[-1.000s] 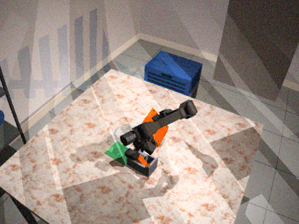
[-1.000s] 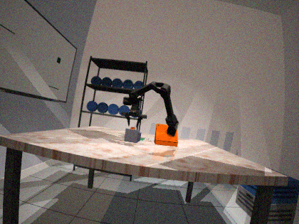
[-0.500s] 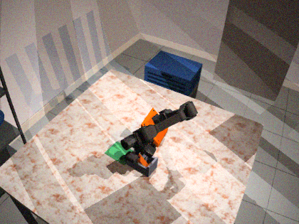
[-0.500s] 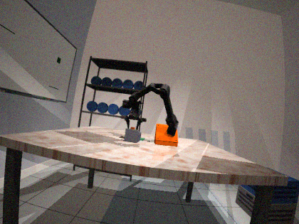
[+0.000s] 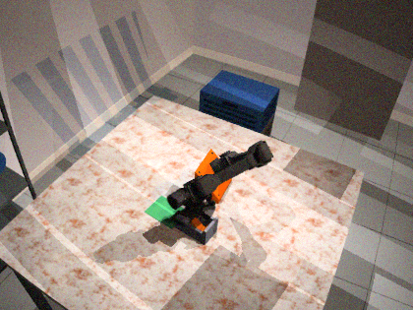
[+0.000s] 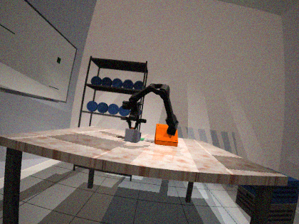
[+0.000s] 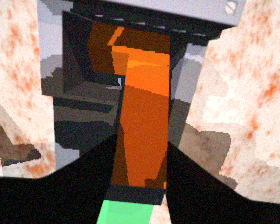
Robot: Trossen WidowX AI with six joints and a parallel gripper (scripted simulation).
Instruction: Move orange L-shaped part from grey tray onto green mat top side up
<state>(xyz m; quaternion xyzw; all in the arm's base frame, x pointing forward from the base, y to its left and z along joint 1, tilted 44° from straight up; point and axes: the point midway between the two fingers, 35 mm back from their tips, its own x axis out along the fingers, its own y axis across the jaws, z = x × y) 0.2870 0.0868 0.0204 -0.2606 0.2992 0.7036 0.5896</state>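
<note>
The green mat is 140 mm to the right of my gripper tip, 80 mm below it and 10 mm behind it. The rest, counted from my gripper tip: orange L-shaped part (30 mm to the left, 30 mm below, 20 mm behind).
</note>
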